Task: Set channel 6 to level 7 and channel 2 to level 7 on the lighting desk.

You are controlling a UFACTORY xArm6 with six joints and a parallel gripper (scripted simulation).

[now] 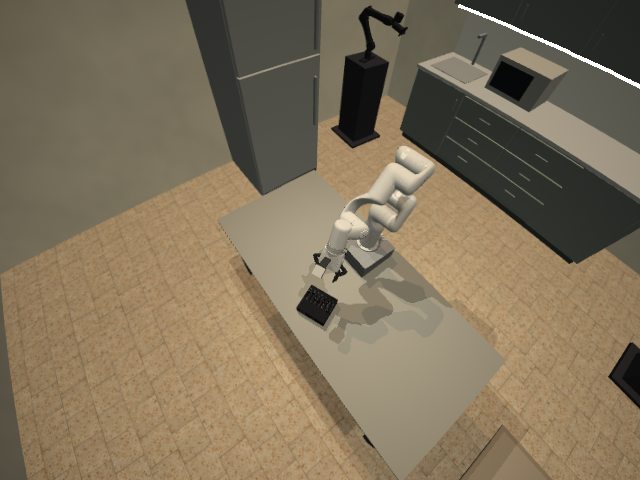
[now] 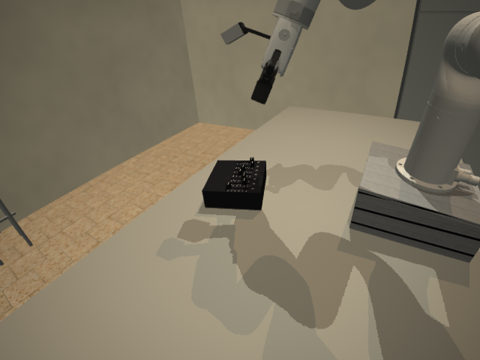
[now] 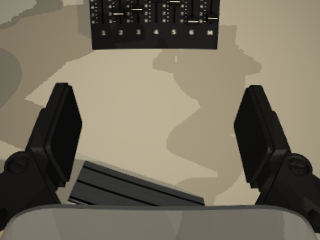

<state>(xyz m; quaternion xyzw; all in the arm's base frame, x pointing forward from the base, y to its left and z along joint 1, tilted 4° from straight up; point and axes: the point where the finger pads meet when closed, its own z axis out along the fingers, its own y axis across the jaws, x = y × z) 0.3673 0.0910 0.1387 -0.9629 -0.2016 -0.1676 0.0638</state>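
Now: the channel 2 fader cap 20 mm ahead of my hand, 60 mm to the left of it and 200 mm below it. Also, from my hand: channel 6 fader cap 50 mm ahead, 20 mm to the right, 200 mm below; then channel 1 fader cap 40 mm ahead, 100 mm to the left, 200 mm below.
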